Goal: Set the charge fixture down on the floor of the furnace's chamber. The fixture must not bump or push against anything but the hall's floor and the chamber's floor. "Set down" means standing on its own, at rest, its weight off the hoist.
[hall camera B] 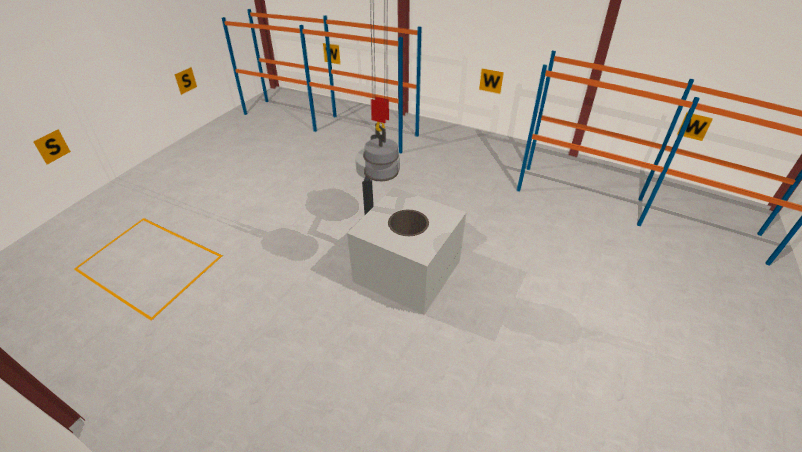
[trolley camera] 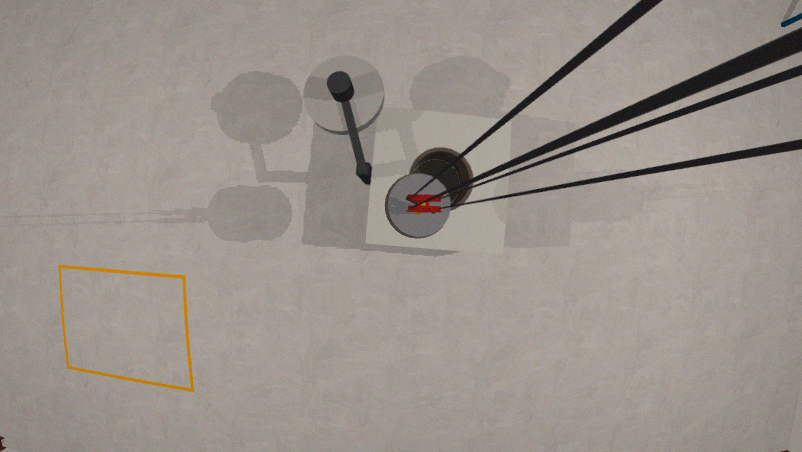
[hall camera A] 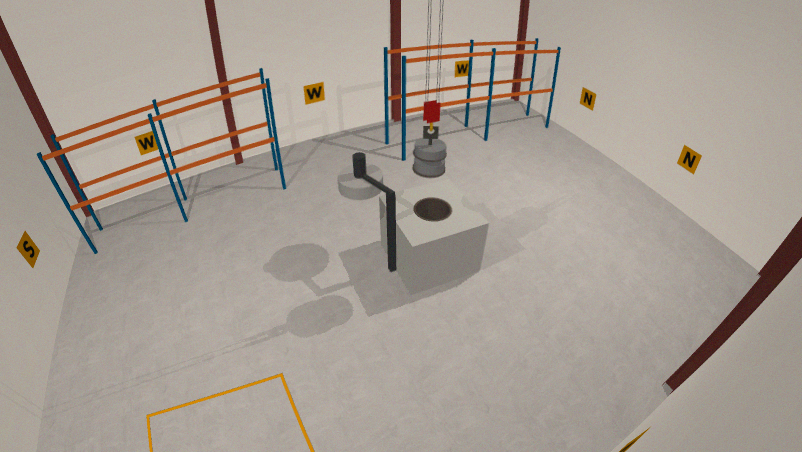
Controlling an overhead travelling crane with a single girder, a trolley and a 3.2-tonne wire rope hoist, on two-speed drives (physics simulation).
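The charge fixture, a grey drum with a ridge round its middle, hangs upright on my hook under the red block. It is in the air, higher than the top of the furnace, a pale box. The round chamber opening is uncovered. In the trolley view the fixture overlaps the opening's lower left part. The chamber's floor cannot be made out.
The furnace's round lid is swung aside, held by a dark arm on a post beside the furnace. Racks stand along the west wall. A yellow outline marks the floor.
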